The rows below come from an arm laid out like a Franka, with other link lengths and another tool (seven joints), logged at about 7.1 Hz.
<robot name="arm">
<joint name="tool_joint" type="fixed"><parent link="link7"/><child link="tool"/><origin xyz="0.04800 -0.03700 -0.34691" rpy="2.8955 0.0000 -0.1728"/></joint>
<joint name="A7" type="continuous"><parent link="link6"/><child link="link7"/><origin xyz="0.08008 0.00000 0.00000"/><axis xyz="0 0 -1"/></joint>
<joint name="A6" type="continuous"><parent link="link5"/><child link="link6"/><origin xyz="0.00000 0.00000 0.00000"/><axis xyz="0 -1 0"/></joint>
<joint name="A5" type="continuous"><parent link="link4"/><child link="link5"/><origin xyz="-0.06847 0.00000 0.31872"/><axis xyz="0 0 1"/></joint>
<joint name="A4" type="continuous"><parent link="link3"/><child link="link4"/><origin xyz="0.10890 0.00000 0.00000"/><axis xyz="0 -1 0"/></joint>
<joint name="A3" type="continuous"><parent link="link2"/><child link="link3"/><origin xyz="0.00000 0.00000 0.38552"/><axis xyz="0 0 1"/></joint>
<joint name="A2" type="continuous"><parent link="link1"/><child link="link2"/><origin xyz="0.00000 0.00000 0.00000"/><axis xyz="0 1 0"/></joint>
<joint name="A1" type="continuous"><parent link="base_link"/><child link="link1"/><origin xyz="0.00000 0.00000 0.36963"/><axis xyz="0 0 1"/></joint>
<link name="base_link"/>
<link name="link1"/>
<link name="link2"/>
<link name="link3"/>
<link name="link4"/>
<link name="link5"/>
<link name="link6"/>
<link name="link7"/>
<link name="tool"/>
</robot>
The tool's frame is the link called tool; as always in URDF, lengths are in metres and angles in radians. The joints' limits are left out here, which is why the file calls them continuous.
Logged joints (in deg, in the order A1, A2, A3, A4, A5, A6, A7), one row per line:
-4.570, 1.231, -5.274, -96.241, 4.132, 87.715, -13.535
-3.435, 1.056, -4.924, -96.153, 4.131, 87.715, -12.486
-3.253, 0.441, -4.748, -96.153, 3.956, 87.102, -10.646
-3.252, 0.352, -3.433, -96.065, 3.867, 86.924, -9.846
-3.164, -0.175, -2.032, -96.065, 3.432, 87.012, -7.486
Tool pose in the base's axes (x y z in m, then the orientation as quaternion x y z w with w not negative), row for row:
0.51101, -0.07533, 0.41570, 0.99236, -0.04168, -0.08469, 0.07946
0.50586, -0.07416, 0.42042, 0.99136, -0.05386, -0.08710, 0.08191
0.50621, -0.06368, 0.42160, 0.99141, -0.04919, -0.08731, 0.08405
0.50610, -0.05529, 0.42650, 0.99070, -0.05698, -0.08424, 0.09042
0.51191, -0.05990, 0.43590, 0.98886, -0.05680, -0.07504, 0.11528
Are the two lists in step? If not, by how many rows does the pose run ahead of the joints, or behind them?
The pose runs 1 row ahead of the joints: the pose in row i belongs to the joints in row i + 1.
